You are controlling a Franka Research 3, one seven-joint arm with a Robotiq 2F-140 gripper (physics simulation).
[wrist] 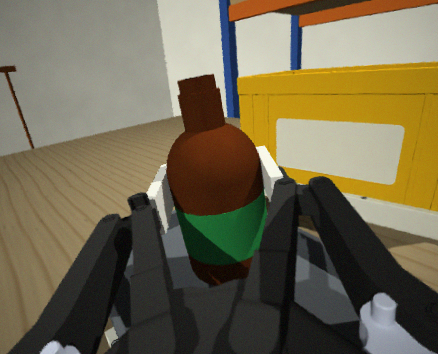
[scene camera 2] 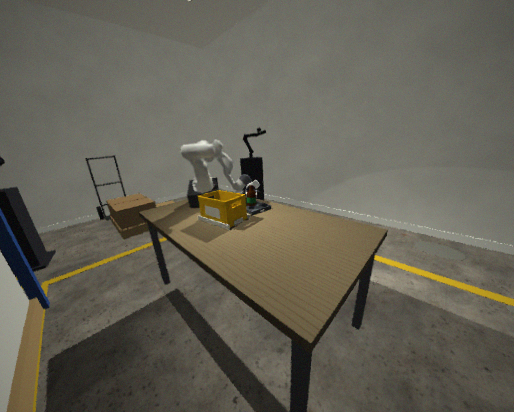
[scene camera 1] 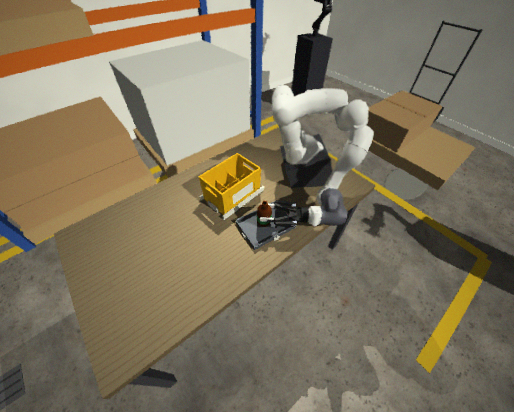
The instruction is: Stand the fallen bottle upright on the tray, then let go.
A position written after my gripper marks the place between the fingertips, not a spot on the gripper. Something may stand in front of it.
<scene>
In view: my gripper (scene camera 1: 260,212) and a brown bottle (wrist: 213,168).
My gripper shows as well in the wrist view (wrist: 215,169).
</scene>
